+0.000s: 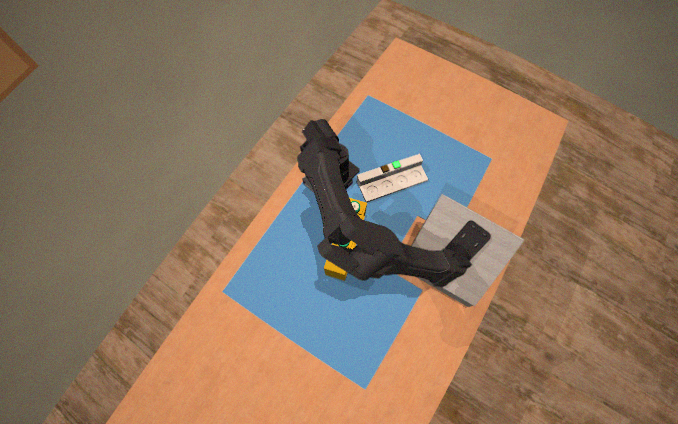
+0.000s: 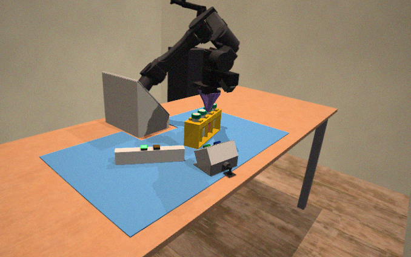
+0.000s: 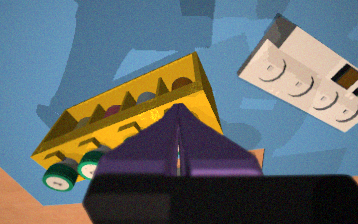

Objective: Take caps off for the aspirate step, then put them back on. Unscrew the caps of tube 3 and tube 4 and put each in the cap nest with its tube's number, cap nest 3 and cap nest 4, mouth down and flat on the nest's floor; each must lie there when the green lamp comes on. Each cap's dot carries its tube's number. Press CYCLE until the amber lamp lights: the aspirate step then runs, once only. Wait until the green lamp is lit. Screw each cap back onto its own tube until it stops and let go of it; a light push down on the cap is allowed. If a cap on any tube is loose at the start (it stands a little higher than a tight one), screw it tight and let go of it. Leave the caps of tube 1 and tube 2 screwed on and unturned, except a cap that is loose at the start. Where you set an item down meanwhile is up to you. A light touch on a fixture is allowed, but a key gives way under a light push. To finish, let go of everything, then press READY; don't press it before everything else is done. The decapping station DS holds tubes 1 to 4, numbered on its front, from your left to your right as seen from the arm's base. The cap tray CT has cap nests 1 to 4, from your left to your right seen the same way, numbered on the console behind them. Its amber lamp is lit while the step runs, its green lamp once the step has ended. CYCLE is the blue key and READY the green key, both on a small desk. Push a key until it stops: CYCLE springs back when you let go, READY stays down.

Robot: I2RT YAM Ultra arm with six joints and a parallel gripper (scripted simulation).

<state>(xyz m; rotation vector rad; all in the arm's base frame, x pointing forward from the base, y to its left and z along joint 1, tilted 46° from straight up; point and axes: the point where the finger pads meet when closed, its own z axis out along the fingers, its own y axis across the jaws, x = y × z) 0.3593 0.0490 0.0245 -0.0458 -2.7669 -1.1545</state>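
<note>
Now: hand 80 mm short of the green key, 80 mm to the left of it and 90 mm above it. Round my hand: cap 3 (70 mm behind, 50 mm to the left, 40 mm below); then cap 4 (60 mm behind, 40 mm below); then blue key (80 mm ahead, 30 mm to the right, 90 mm below).
</note>
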